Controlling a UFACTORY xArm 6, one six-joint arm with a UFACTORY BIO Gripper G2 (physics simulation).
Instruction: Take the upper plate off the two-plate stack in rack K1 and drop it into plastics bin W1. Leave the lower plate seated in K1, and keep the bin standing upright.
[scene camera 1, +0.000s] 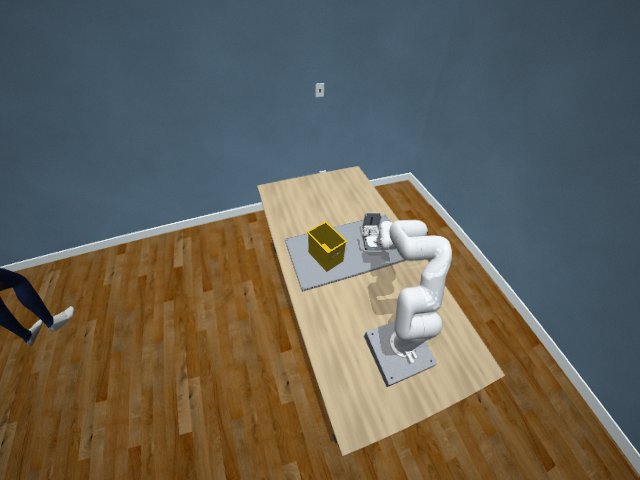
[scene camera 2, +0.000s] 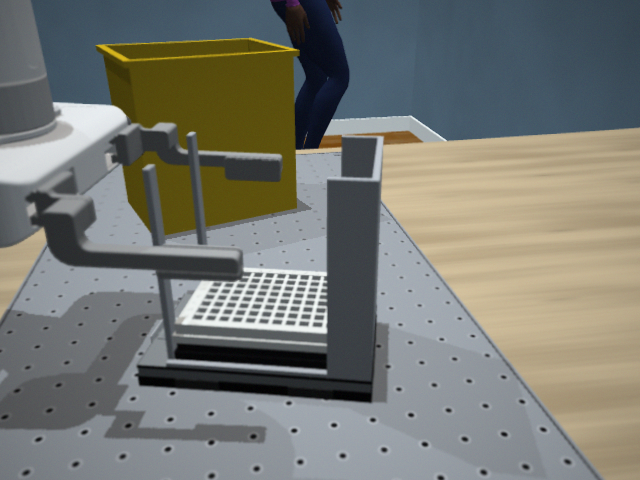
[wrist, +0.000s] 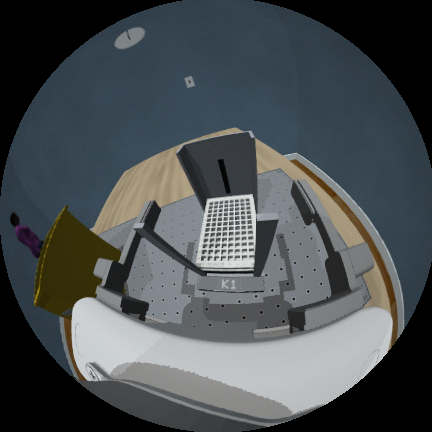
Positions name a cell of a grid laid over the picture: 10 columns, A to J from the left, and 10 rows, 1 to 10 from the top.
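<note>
There's a yellow plastics bin W1 (scene camera 2: D2), and I can see the yellow plastics bin W1 in scene camera 1 (scene camera 1: F6) and in the wrist view (wrist: B7) too. I also see a white plate (scene camera 2: E7), and the wrist view shows the plate as well (wrist: F6). As for my gripper (scene camera 2: E5), the wrist view shows it too (wrist: F5).
</note>
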